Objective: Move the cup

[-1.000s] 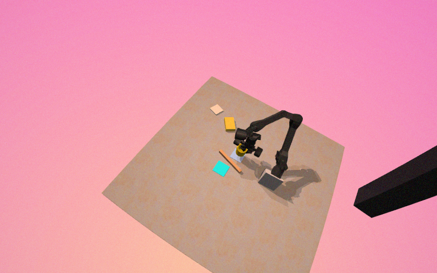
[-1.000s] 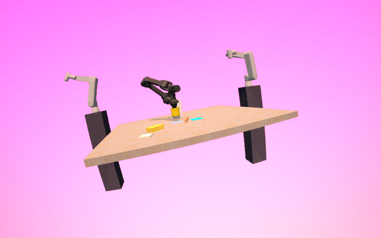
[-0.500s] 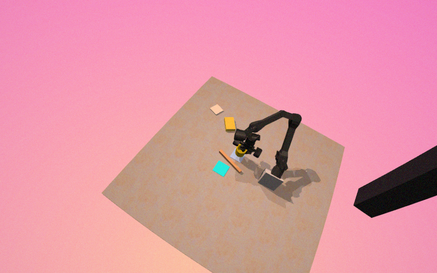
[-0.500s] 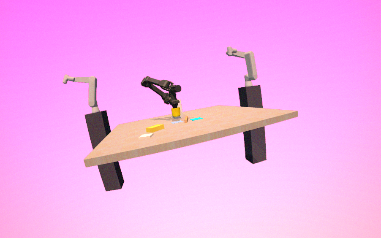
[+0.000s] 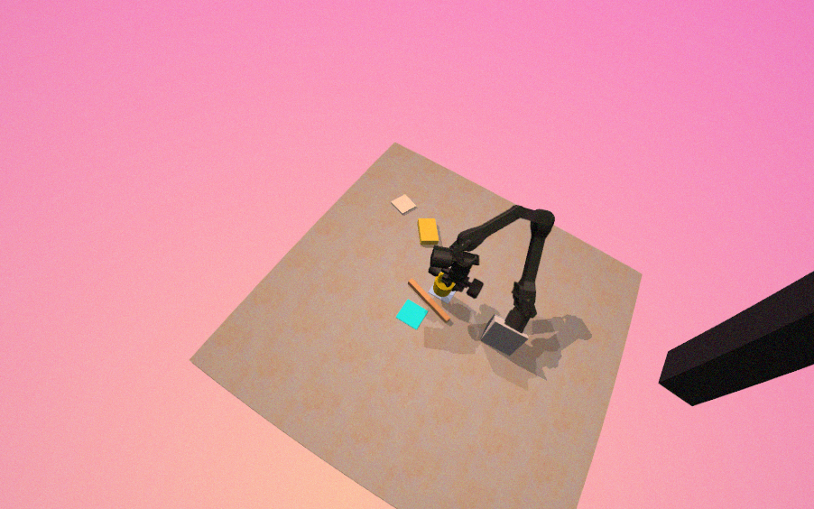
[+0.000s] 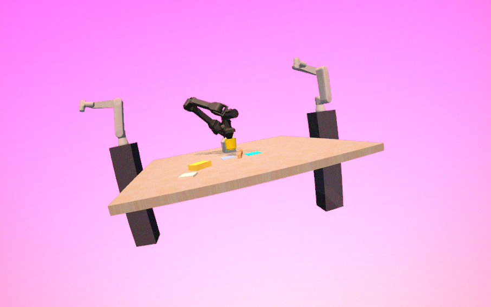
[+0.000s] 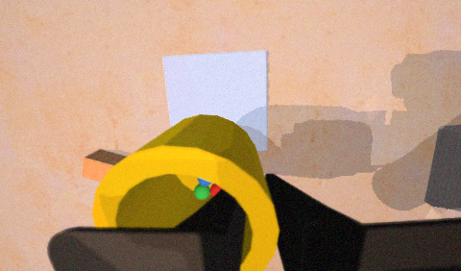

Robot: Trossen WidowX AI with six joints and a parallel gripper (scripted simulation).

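The cyan pad is 13 cm to the left of my gripper tip, 9 cm below it and 6 cm ahead of it. Round my gripper tip: yellow cup (2 cm ahead); then lilac pad (9 cm below, 3 cm to the right, 3 cm ahead); then green marble (3 cm ahead, 2 cm to the left, 2 cm below).
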